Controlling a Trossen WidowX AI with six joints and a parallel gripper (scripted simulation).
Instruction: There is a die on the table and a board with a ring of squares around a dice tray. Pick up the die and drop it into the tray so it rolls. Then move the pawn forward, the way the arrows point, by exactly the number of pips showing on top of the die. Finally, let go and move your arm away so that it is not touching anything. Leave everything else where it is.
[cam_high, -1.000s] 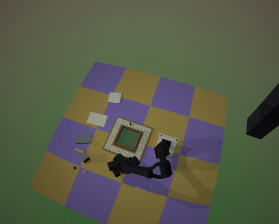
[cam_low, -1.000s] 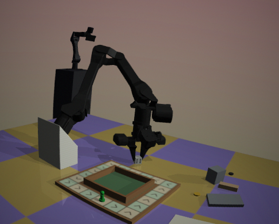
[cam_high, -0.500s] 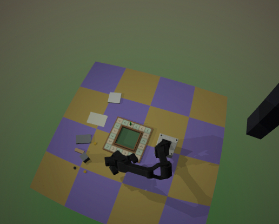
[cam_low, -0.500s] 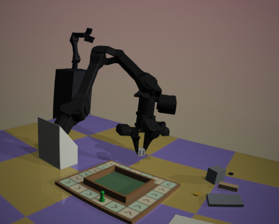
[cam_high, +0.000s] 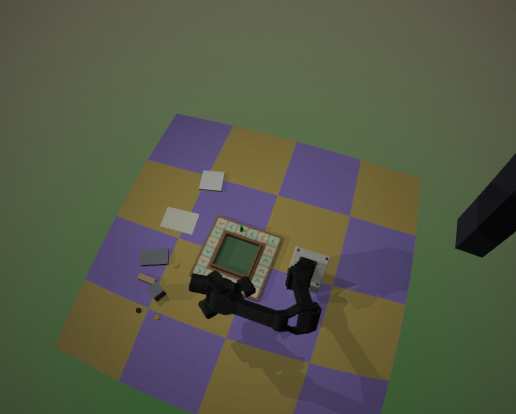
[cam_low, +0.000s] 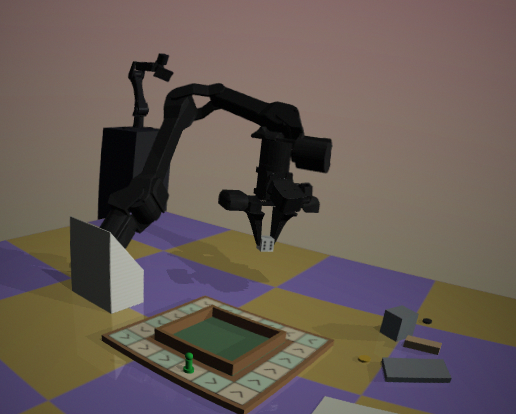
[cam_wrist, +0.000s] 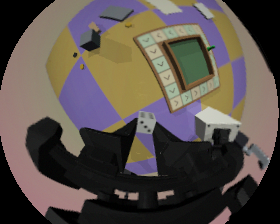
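Now: gripper tip 330 mm to the left of the green pawn, 100 mm above it and 90 mm short of it. From my gripper tip the other things lie so: grey cube: 290 mm ahead, 100 mm below, 40 mm to the left; green sunken tray: 220 mm to the right, 120 mm below, 60 mm ahead; white die: right at my gripper tip.
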